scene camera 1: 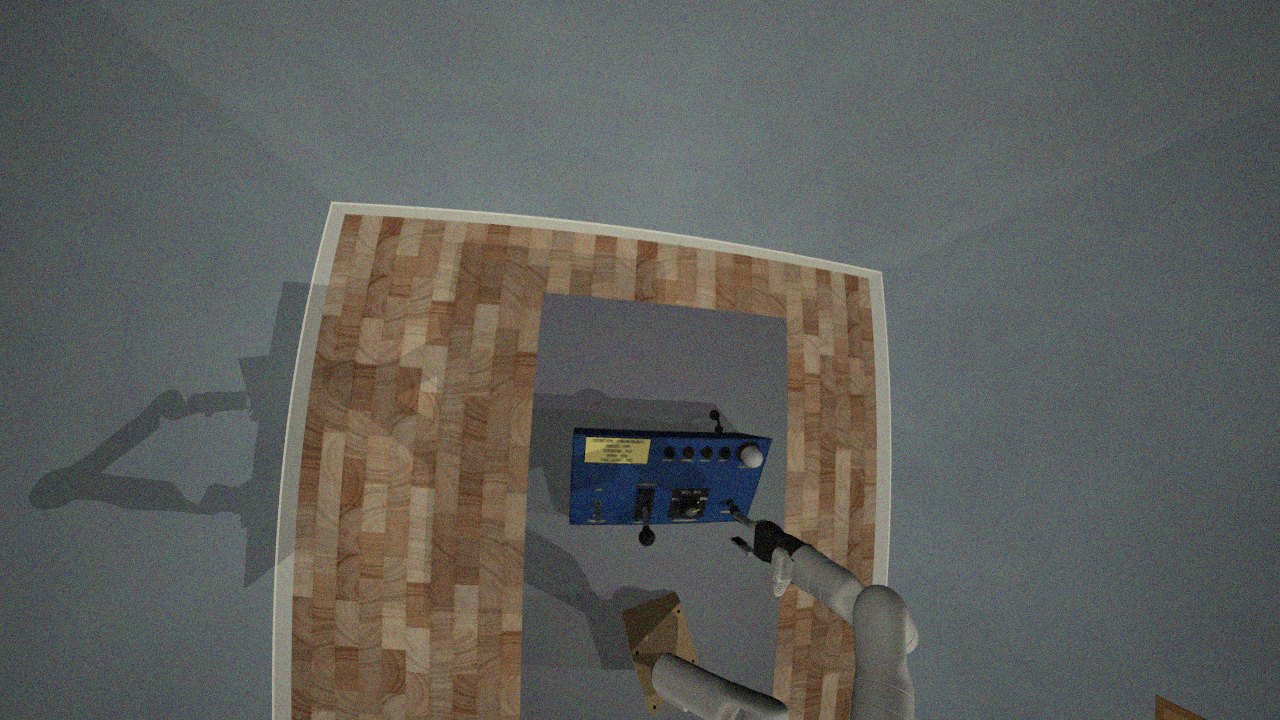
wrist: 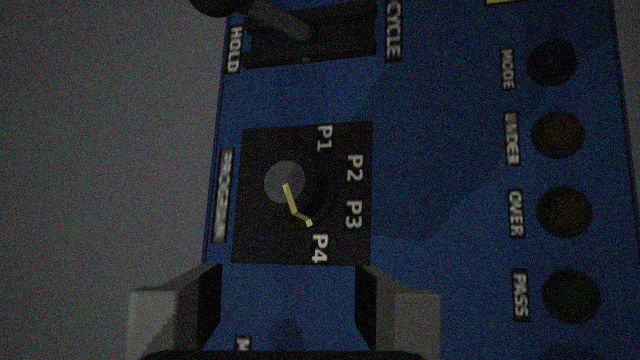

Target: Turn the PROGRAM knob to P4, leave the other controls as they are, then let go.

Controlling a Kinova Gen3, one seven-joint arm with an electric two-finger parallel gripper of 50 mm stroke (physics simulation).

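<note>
The PROGRAM knob is a round dark knob with a grey top, on a black square plate marked P1 to P4. Its yellow pointer line points toward the P4 label. The knob sits on the blue panel. My gripper is open and empty. In the wrist view its fingers stand apart below the knob's plate, clear of the knob. In the scene view it is at the panel's lower right, beside the knob.
A lever with a black ball stands in the HOLD/CYCLE slot, at the HOLD end. Round lamps MODE, UNDER, OVER and PASS line the panel. A white round knob is at its upper right. A wooden frame surrounds the panel.
</note>
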